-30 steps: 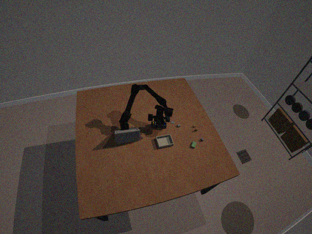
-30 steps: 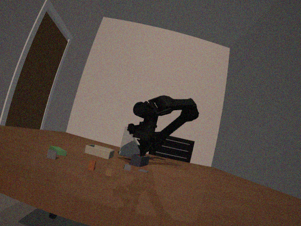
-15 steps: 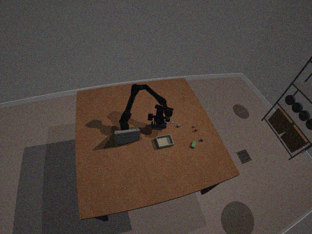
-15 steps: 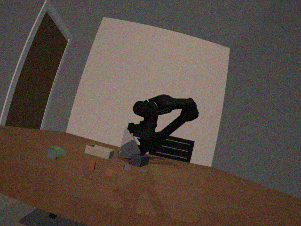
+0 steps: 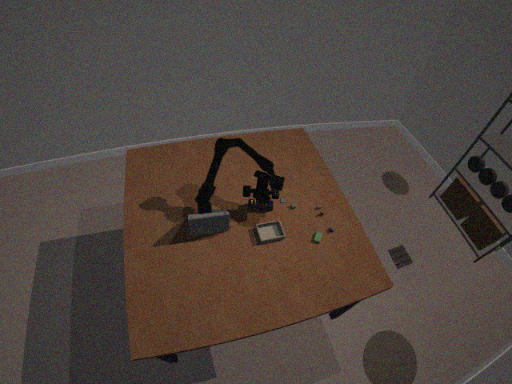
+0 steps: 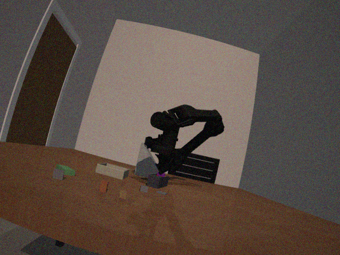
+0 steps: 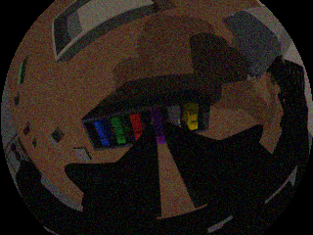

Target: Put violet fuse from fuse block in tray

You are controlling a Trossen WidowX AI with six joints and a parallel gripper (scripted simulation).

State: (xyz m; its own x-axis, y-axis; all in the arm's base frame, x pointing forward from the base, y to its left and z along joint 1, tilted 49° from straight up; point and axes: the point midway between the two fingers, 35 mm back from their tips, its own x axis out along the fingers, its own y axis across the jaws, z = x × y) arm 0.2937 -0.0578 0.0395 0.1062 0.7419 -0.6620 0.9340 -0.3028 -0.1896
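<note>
Now: gripper tip 18 cm to the left of the pale tray and 4 cm above it. From my gripper tip the other things lie so: violet fuse: 1 cm below.
</note>
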